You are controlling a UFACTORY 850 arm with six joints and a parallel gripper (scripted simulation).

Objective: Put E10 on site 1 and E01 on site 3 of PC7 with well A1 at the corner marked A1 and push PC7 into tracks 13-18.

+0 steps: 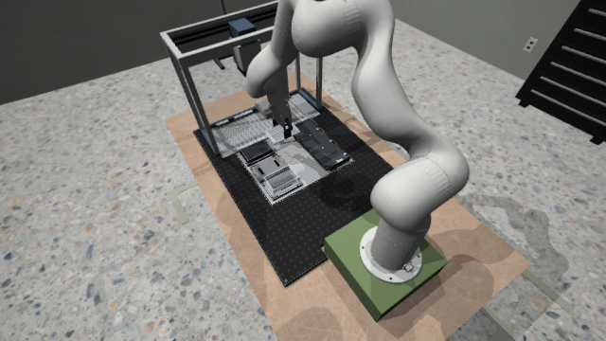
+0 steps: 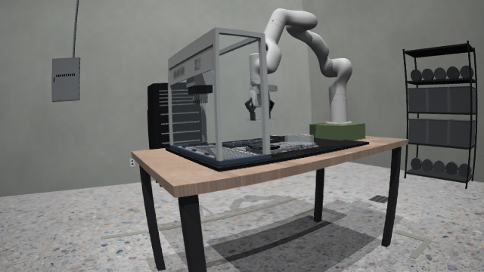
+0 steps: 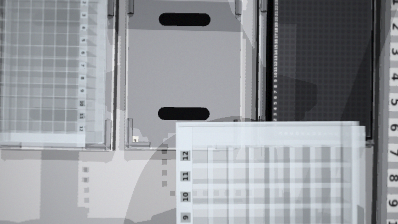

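My hand is 15 cm to the left of the dark plate carrier PC7, 13 cm above it and 5 cm past it. Round my hand: nest S2 (14 cm below, 11 cm to the left, 4 cm behind); 96-well plate E01 (1 cm below); dark 384-well plate E10 (12 cm below, 11 cm to the left, 7 cm ahead).
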